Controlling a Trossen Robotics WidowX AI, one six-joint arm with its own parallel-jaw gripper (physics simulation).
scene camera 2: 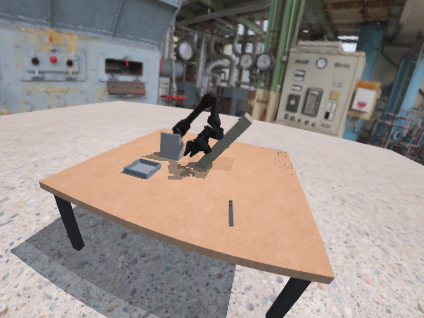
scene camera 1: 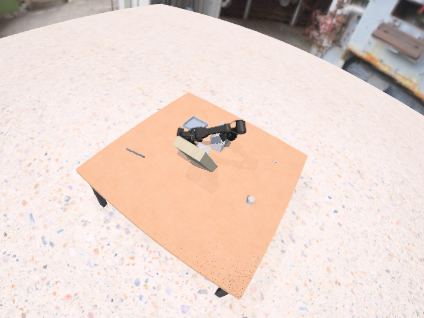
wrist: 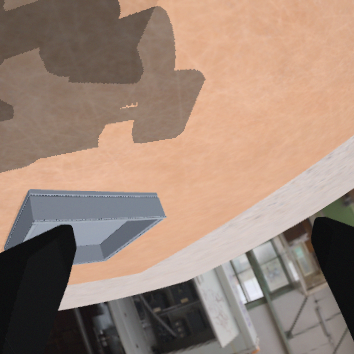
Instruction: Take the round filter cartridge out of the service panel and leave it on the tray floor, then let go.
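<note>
The service panel, a thick beige and grey-green slab, stands tilted beside the arm. The round filter cartridge cannot be made out in any view. The blue-grey tray lies flat on the table with low walls. The part of its floor that shows is bare, and my left finger covers a corner of it in the wrist view. My gripper is open and empty, above the table between the slanted panel and the tray. It is small and dark in scene camera 1.
A grey upright block stands near the arm. A thin dark bar lies on the wooden table. A small pale cylinder stands on the table in scene camera 1.
</note>
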